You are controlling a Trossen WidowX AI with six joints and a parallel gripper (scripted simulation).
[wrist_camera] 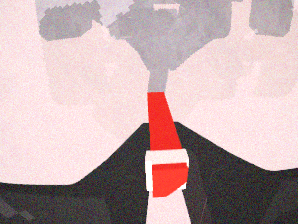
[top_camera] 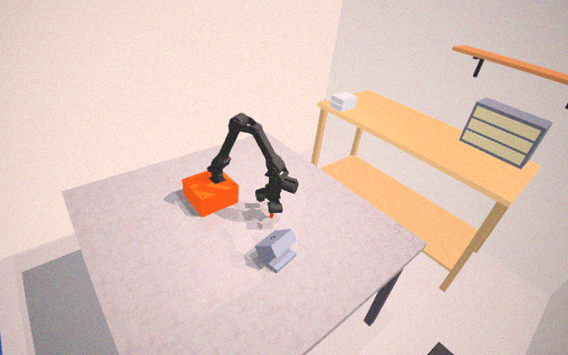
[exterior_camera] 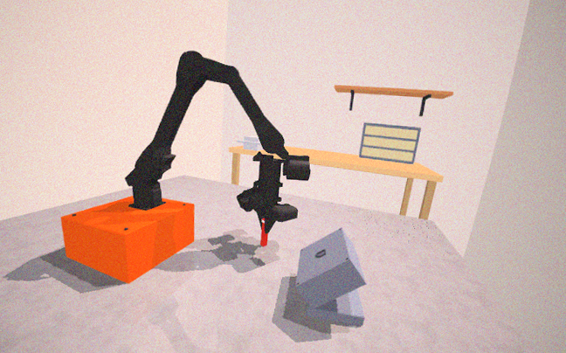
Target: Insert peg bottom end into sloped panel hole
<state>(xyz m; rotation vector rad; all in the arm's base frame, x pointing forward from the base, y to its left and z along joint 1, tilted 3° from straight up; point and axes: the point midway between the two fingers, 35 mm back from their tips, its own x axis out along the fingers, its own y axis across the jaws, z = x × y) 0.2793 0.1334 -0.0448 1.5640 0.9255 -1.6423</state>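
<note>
My gripper tip is 19 cm short of the grey sloped panel, 13 cm to the left of it and 3 cm below it. Also, from my gripper tip: red peg: 2 cm above.
</note>
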